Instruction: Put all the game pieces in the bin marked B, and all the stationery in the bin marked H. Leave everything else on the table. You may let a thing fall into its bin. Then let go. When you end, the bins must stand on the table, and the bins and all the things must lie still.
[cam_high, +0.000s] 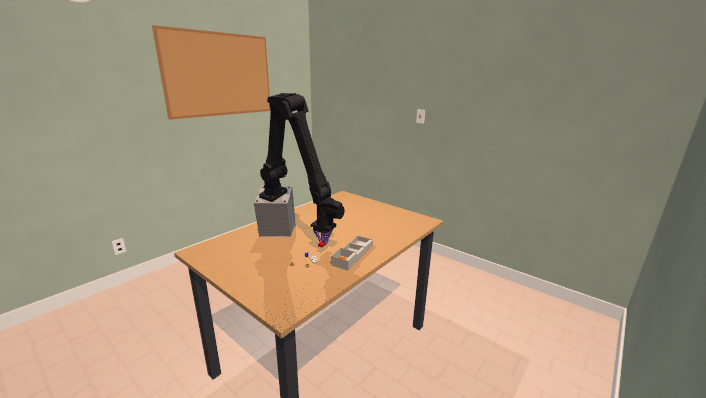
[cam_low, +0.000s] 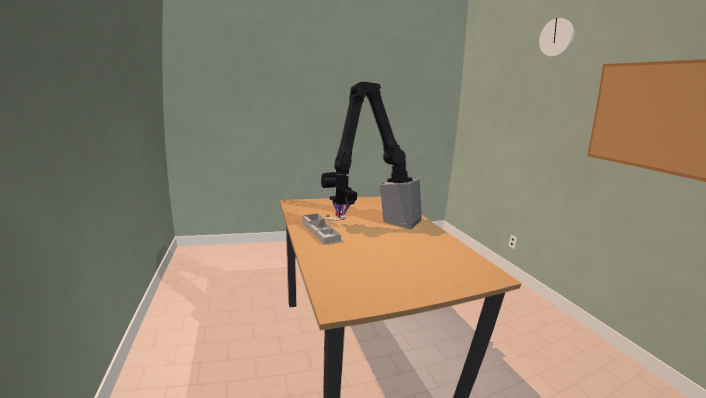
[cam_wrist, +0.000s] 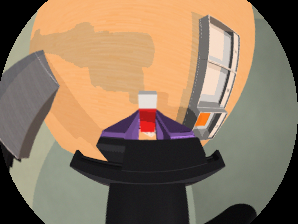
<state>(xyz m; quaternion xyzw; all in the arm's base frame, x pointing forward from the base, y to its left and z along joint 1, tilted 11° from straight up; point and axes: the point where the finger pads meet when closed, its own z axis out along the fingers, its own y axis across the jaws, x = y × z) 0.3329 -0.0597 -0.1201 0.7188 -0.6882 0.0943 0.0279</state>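
My gripper is now 12 cm short of the orange block, 4 cm to the left of it and 4 cm above it. From my hand the other things lie so: red piece 1 cm to the left; then white domino 8 cm to the right, 5 cm below; then blue piece 5 cm behind, 7 cm to the right, 5 cm below.
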